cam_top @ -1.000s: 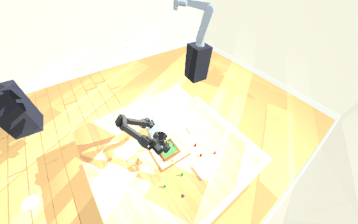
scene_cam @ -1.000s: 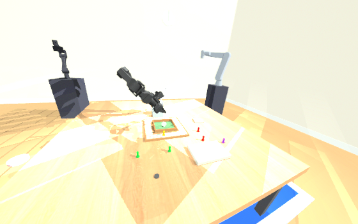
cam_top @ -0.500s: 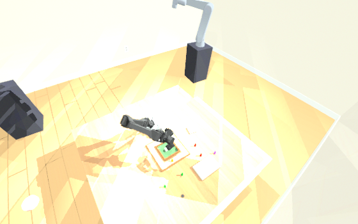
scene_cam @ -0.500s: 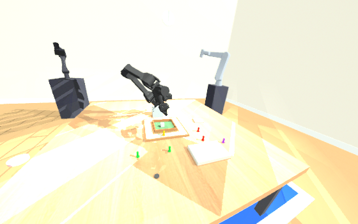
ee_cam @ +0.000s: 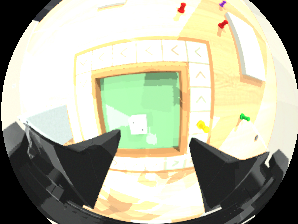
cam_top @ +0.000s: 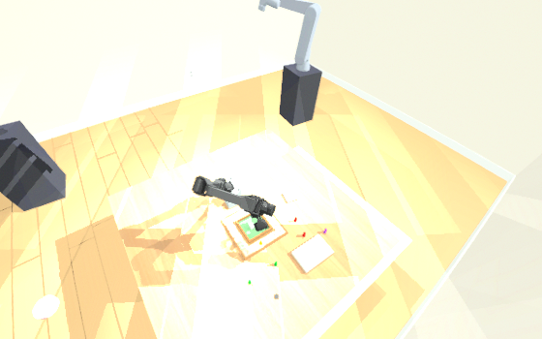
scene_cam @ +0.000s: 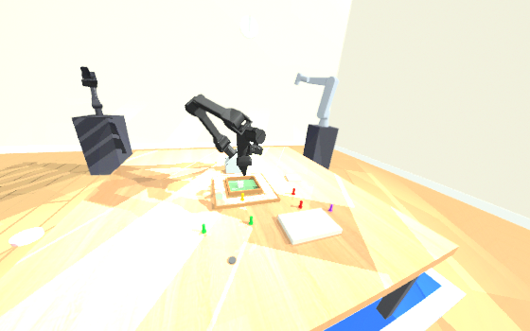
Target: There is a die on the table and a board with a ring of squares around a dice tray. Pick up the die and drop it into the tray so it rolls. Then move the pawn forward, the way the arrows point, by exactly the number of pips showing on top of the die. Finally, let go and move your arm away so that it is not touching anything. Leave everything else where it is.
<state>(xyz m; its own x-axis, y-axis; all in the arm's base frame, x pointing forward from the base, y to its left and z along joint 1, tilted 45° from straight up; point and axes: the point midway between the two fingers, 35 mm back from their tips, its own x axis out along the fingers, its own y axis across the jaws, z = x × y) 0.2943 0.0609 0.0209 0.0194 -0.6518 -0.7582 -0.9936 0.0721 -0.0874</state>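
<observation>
My gripper tip is now 90 mm short of the yellow pawn, 20 mm to the left of it and 80 mm above it. Round my gripper tip: white die (30 mm behind, 10 mm to the right, 80 mm below); then white slab (270 mm ahead, 200 mm to the left, 100 mm below); then purple pawn (210 mm ahead, 350 mm to the left, 90 mm below).
</observation>
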